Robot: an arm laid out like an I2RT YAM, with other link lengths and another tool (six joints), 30 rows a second.
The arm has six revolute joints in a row. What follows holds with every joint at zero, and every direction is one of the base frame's. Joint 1 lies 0.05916 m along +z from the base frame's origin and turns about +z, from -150.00 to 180.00 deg. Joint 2 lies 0.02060 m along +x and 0.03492 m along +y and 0.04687 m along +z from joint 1 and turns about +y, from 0.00 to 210.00 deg. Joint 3 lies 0.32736 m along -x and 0.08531 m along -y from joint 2 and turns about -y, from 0.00 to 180.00 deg. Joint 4 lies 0.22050 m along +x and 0.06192 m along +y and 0.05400 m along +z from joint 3 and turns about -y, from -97.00 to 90.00 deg. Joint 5 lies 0.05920 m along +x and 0.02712 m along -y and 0.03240 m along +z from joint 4 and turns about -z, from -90.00 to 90.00 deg. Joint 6 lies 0.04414 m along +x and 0.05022 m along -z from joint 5 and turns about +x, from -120.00 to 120.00 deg. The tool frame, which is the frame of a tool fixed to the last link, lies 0.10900 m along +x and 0.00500 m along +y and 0.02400 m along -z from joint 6; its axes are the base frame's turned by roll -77.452, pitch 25.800 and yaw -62.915 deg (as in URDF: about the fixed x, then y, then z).
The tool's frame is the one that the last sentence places.
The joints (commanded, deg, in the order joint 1, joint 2, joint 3, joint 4, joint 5, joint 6), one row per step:
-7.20 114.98 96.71 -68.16 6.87 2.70
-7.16 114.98 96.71 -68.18 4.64 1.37
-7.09 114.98 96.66 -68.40 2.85 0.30
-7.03 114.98 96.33 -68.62 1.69 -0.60
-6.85 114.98 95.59 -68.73 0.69 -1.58
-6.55 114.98 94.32 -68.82 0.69 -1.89
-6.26 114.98 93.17 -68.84 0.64 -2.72
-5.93 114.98 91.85 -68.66 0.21 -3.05
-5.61 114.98 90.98 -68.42 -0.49 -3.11
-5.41 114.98 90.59 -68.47 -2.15 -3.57
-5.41 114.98 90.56 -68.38 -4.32 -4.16
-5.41 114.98 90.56 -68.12 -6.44 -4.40
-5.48 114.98 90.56 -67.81 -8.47 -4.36
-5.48 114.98 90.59 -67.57 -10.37 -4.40
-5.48 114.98 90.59 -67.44 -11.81 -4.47
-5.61 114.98 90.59 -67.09 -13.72 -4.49
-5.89 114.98 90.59 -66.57 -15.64 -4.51
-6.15 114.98 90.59 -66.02 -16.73 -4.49
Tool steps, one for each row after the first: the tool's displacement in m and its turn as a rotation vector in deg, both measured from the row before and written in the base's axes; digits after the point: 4 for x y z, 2 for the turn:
0.0005 0.0056 -0.0003 2.15 -0.12 1.50
-0.0005 0.0049 -0.0002 1.75 0.12 1.24
-0.0018 0.0033 -0.0010 1.17 0.44 1.02
-0.0030 0.0038 -0.0024 1.06 0.75 1.20
-0.0053 0.0023 -0.0041 0.15 1.36 0.61
-0.0047 0.0021 -0.0036 0.18 1.17 1.12
-0.0046 0.0035 -0.0042 0.56 1.09 0.65
-0.0025 0.0040 -0.0028 0.76 0.56 0.35
-0.0014 0.0055 -0.0009 1.71 0.27 0.58
0.0007 0.0055 0.0003 2.18 -0.30 0.48
0.0015 0.0054 0.0004 2.09 -0.48 0.14
0.0016 0.0048 0.0005 1.99 -0.50 -0.19
0.0015 0.0049 0.0008 1.87 -0.46 -0.03
0.0008 0.0037 0.0007 1.42 -0.28 0.02
0.0017 0.0040 0.0009 1.87 -0.54 -0.17
0.0023 0.0031 0.0010 1.86 -0.71 -0.30
0.0022 0.0010 0.0004 1.03 -0.66 -0.29

